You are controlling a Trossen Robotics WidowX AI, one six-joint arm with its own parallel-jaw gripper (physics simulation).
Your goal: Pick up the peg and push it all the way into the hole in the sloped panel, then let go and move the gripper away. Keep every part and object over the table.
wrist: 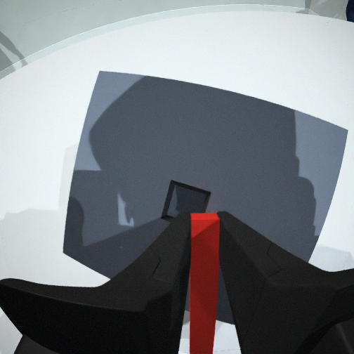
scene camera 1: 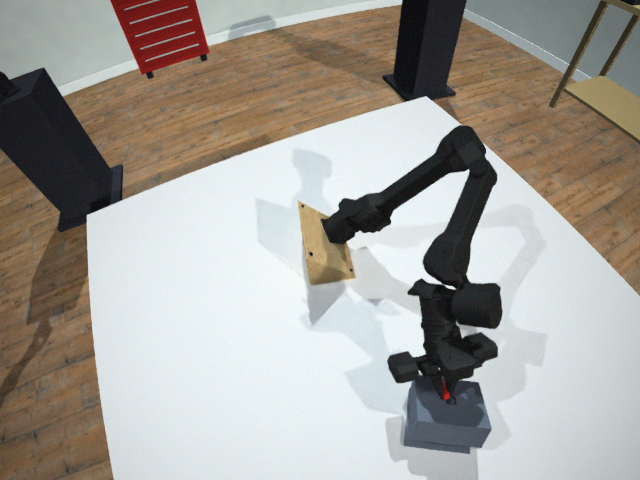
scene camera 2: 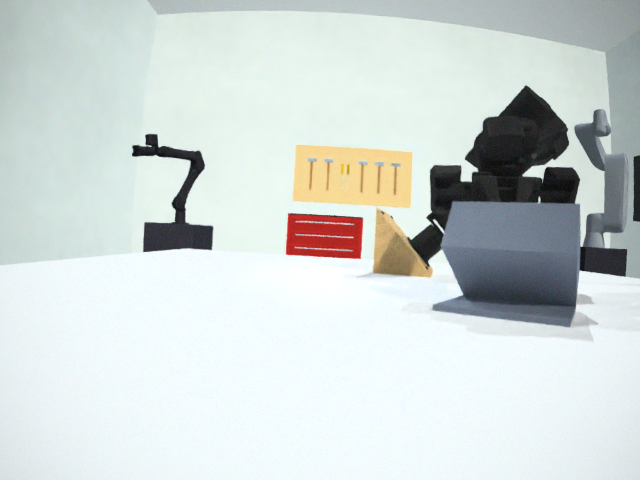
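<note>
The red square peg is held between the fingers of my gripper, which is shut on it. The blue-grey sloped panel is under the gripper. Its square hole shows in the wrist view just beyond and slightly left of the peg's end; the peg's end looks outside it. The hole also shows in scene camera 1, right beside the peg's end. In scene camera 2 the peg and fingertips are hidden behind the panel; the gap between peg and panel is hard to judge.
A tan wooden wedge stands on the white table, with the arm's base mounted on it. The arm bends up from there and down to the panel. Dark pedestals and a red cabinet stand beyond the table.
</note>
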